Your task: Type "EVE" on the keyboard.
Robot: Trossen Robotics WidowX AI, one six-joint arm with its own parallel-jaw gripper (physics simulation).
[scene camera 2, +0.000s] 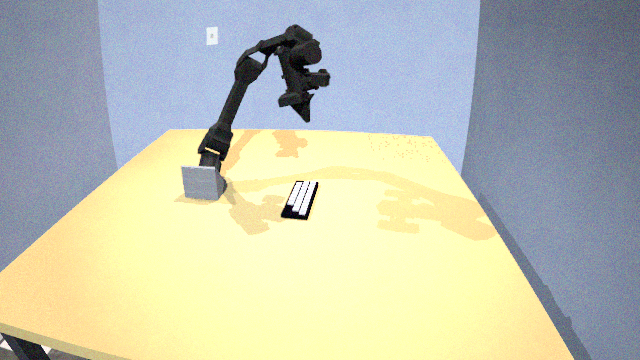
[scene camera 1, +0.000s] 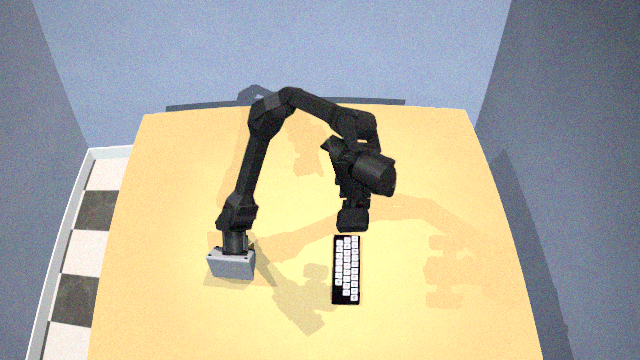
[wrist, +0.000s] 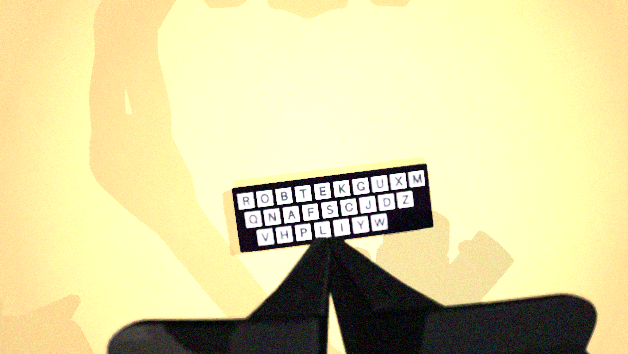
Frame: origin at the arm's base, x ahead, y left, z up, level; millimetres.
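Seen in the pictures: gripper, fingertip midpoint: (scene camera 2: 308,122) (wrist: 326,247); arm's base, origin of the base link: (scene camera 2: 207,174) (scene camera 1: 234,252).
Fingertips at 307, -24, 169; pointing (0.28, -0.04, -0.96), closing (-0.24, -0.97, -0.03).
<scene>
Pixels of each thing's middle, then the offset from my fingertips to it, as dx, dy, dz. Level surfaces: height alone.
- black keyboard, body centre: (wrist: 334,208) (scene camera 1: 346,268) (scene camera 2: 301,197) -17, -16, -221
- E key, body centre: (wrist: 322,191) +5, -8, -215
- V key, body centre: (wrist: 265,236) -26, +64, -215
- yellow table, its level: dz -229
A black keyboard (scene camera 1: 346,270) (scene camera 2: 300,200) (wrist: 422,215) with white letter keys in three rows lies flat on the table. In the wrist view the E key (wrist: 323,191) is in the top row, between T and K. The V key (wrist: 265,237) is at the left end of the bottom row. My gripper (scene camera 2: 307,120) (wrist: 326,247) is shut with nothing between its fingers and points down, high above the table. In the wrist view its tips overlap the lower edge of the keyboard, just below the L and I keys. In scene camera 1 the fingertips are hidden behind the gripper's body.
The yellow table (scene camera 1: 425,325) (scene camera 2: 350,300) bears the arm's grey base (scene camera 1: 231,264) (scene camera 2: 201,183), left of the keyboard. The arm arches high over the table's back part. Blue walls stand behind and on both sides. Arm shadows fall on the table around the keyboard.
</scene>
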